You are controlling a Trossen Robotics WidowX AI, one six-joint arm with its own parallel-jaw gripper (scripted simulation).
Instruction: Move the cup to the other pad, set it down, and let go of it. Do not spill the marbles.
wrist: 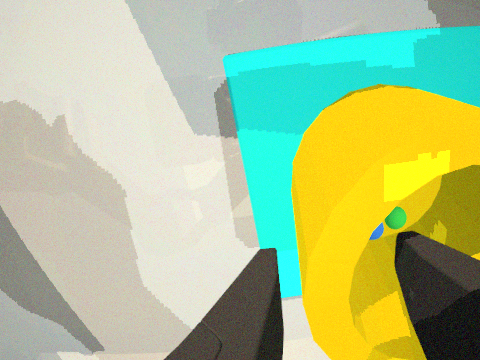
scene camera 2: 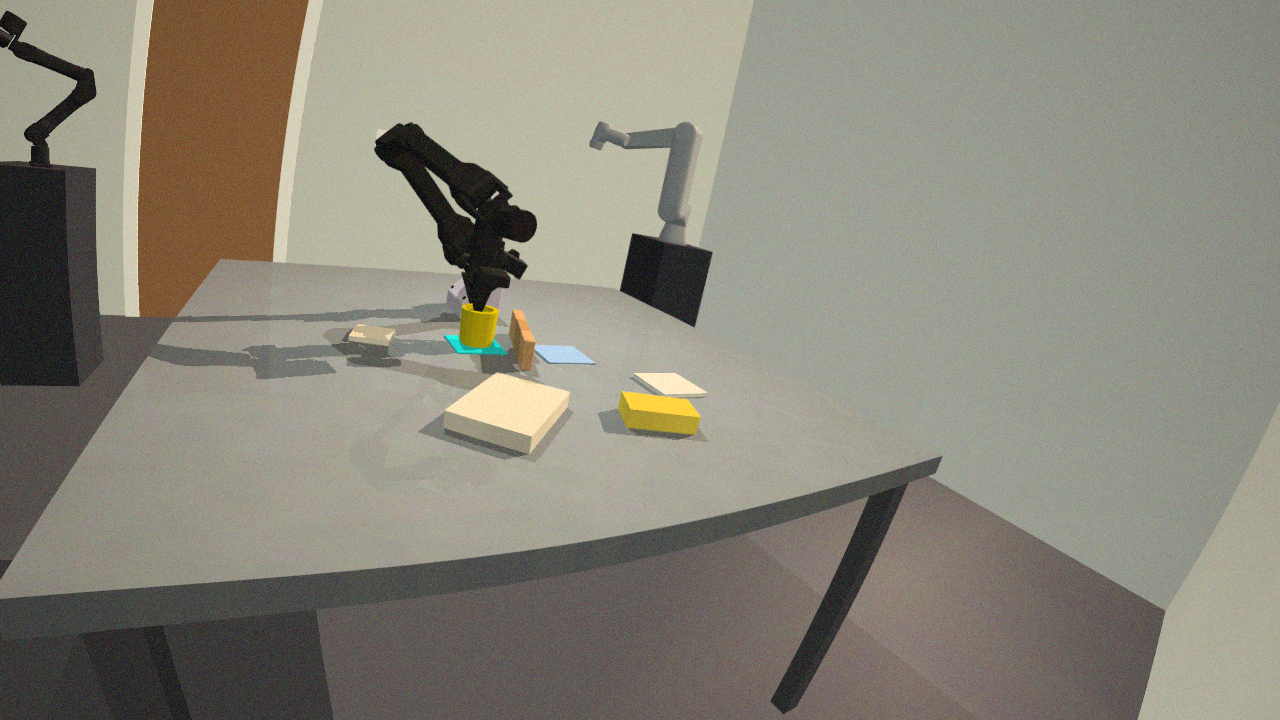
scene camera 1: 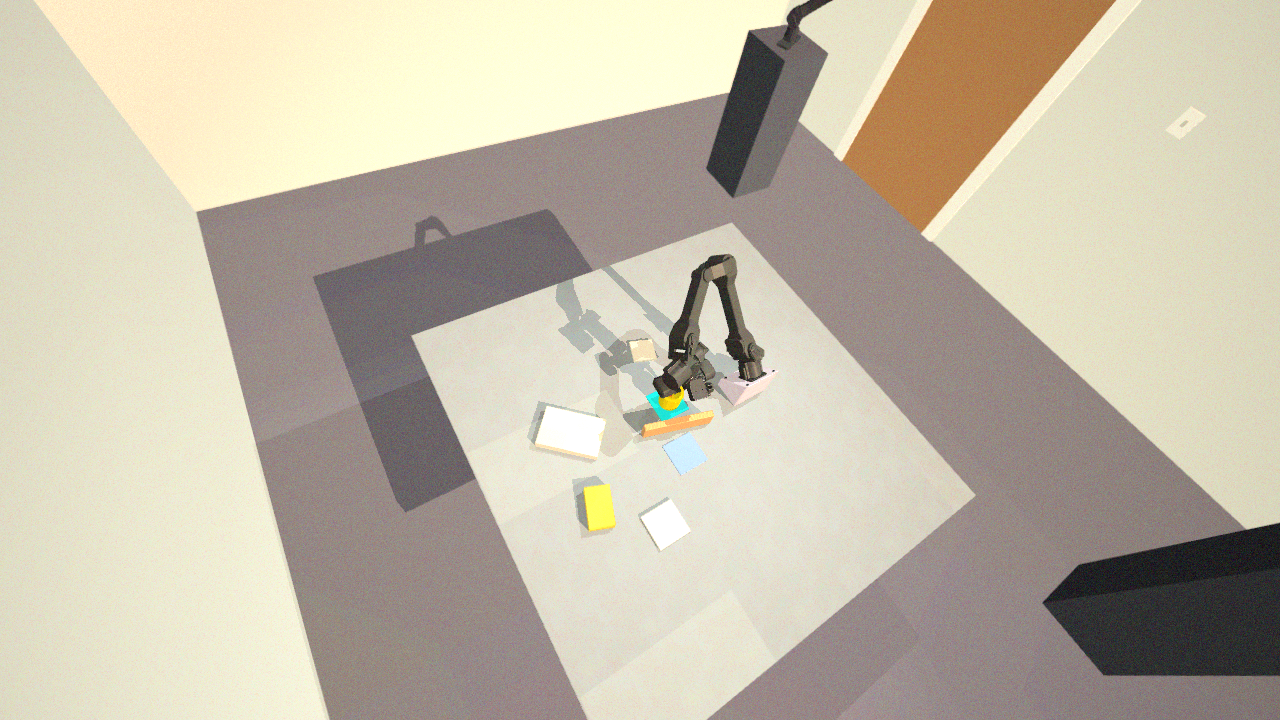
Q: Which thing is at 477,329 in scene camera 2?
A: A yellow cup.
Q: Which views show the white tile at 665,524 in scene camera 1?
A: Scene camera 2 and scene camera 1 only.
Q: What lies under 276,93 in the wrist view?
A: A cyan pad.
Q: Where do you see a yellow cup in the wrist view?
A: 385,146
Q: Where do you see a cream block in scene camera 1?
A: At 573,433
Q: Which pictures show the cream block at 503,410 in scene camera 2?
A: Scene camera 2 and scene camera 1 only.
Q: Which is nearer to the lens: the white tile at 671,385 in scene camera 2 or the cream block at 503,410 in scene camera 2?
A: The cream block.
